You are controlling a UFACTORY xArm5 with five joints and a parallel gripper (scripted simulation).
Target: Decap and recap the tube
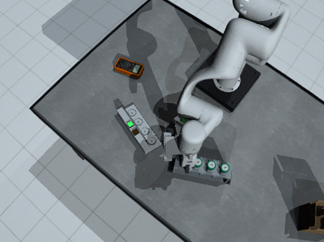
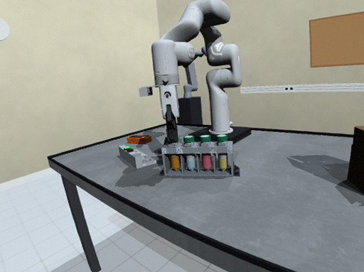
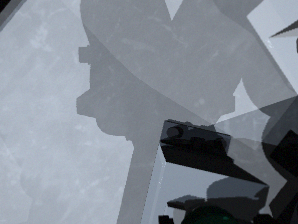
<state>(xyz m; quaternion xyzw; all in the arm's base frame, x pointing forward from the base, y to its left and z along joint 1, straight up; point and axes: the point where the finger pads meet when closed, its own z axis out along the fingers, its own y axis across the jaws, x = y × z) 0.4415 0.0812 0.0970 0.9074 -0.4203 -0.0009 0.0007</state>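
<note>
The green key is 150 mm behind my hand, 110 mm to the right of it and 70 mm below it. The rest, counted from my hand: tube 2's threaded neck 50 mm behind, 90 mm to the left, 20 mm below; key housing 130 mm behind, 90 mm to the right, 80 mm below; blue key 150 mm behind, 60 mm to the right, 70 mm below.
</note>
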